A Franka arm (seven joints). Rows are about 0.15 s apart.
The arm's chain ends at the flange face. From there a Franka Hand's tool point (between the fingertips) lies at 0.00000 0.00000 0.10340 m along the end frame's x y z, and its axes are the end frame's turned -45 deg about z.
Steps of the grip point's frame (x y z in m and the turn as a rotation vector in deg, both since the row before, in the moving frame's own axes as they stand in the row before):
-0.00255 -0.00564 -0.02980 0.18 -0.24 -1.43
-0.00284 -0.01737 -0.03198 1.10 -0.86 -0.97
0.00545 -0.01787 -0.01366 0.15 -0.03 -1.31
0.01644 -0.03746 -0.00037 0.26 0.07 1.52
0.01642 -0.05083 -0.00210 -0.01 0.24 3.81
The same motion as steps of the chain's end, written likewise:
-0.00526 -0.00227 -0.02980 -0.04 -0.30 -1.43
-0.01179 -0.00999 -0.03195 0.17 -1.39 -0.97
-0.00855 -0.01634 -0.01366 0.08 -0.13 -1.31
-0.01463 -0.03769 -0.00037 0.23 -0.13 1.52
-0.02466 -0.04727 -0.00210 0.16 0.18 3.81

